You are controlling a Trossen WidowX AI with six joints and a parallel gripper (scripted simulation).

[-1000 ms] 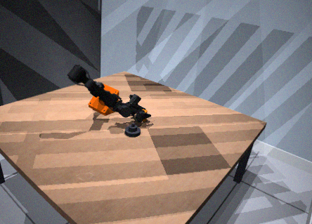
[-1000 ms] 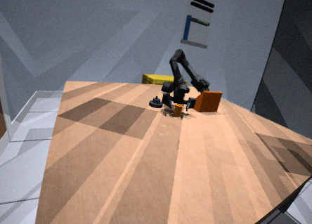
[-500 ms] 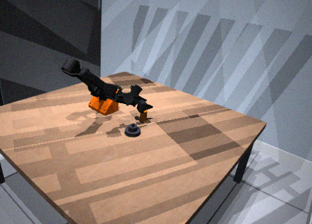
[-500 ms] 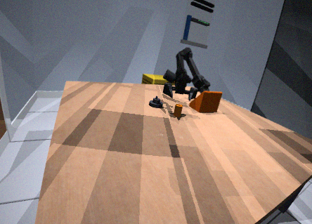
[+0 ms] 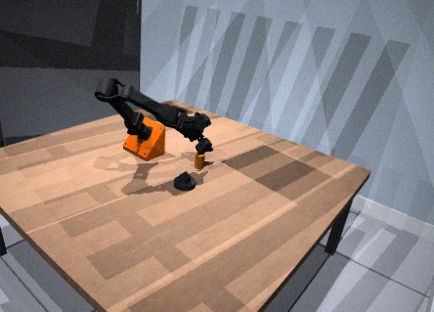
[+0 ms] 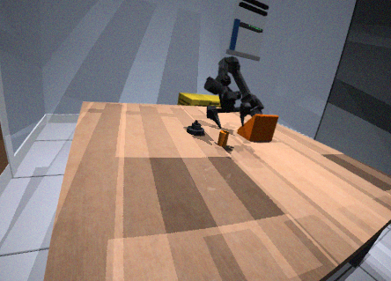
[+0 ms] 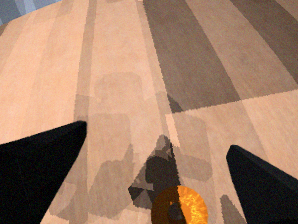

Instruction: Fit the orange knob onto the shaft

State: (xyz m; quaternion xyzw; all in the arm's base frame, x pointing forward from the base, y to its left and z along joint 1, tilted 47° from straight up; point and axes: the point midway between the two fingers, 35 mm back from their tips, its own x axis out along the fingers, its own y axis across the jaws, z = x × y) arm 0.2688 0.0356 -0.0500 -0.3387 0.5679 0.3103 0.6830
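The orange knob lies 7 cm below my gripper tip, 4 cm to the right of it and 1 cm behind it. The rest, counted from my gripper tip: round pedestal 20 cm to the right, 7 cm below, 4 cm ahead.
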